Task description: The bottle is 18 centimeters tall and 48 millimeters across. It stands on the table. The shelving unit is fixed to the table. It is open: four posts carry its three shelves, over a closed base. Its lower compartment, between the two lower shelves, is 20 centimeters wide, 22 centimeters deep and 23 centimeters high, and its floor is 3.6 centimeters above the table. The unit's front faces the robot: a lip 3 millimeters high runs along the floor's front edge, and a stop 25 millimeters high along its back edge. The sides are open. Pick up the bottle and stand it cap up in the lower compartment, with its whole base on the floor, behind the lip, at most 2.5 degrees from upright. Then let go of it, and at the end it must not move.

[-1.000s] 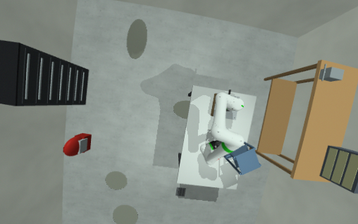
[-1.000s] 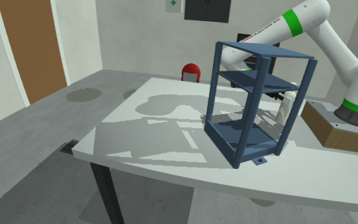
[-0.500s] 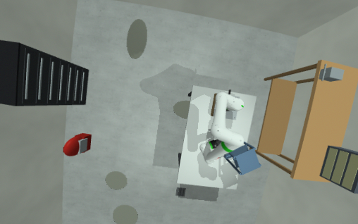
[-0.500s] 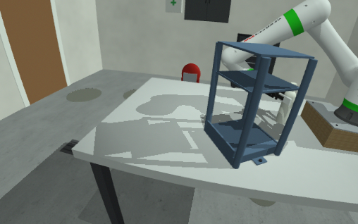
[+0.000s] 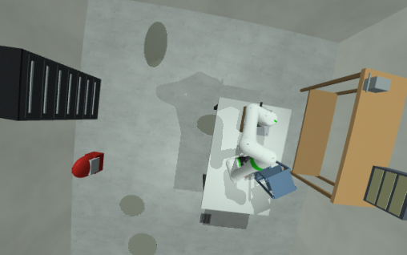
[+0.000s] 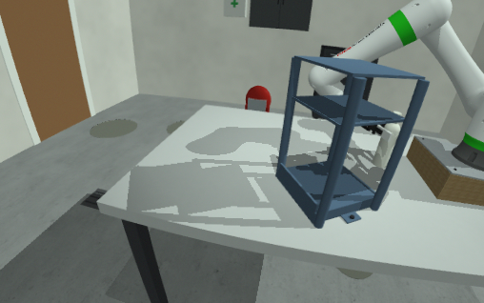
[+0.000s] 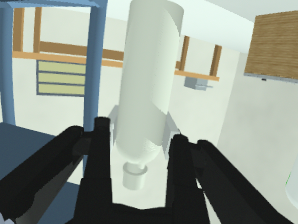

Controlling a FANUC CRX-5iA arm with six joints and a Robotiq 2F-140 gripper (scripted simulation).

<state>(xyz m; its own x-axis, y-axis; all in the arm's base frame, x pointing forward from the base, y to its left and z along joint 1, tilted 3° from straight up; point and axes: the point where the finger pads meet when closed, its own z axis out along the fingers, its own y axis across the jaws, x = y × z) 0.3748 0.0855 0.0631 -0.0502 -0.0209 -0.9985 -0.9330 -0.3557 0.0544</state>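
Now: the white bottle right at my hand. The rest, counted from my hand: blue shelving unit 180 mm ahead, 110 mm to the left, 10 mm above.
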